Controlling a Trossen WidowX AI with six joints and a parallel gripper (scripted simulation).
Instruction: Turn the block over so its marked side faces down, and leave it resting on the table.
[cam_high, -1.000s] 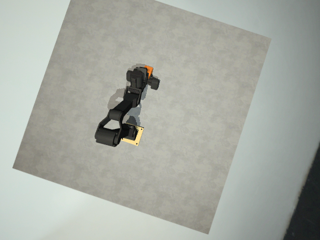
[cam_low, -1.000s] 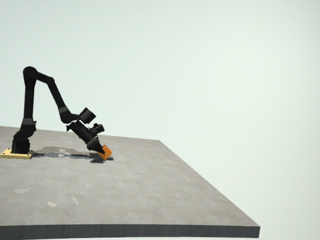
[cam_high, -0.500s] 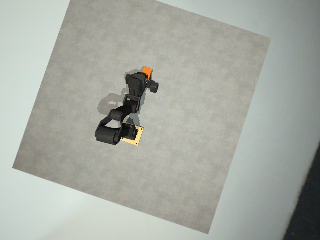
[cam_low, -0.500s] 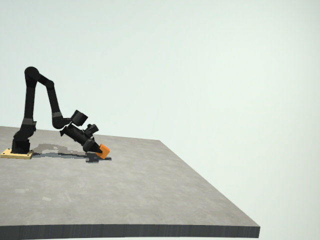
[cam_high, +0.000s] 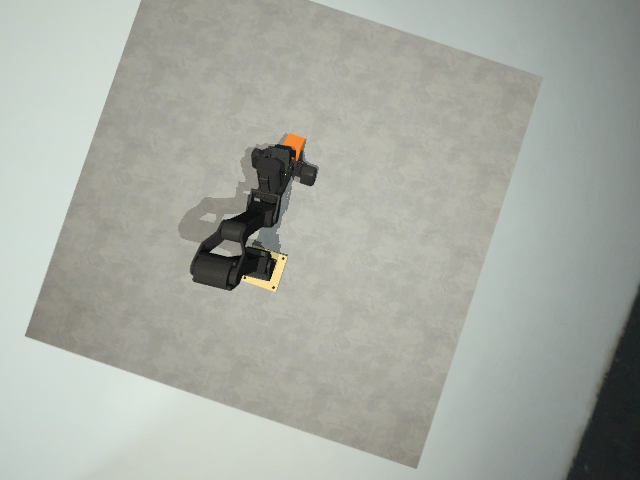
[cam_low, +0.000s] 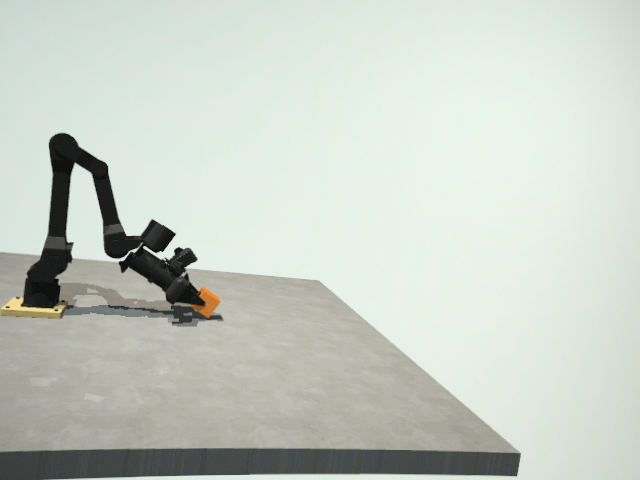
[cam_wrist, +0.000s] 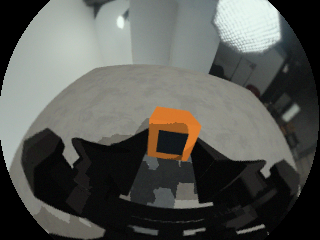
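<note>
My gripper tip is 10 mm past the orange block.
</note>
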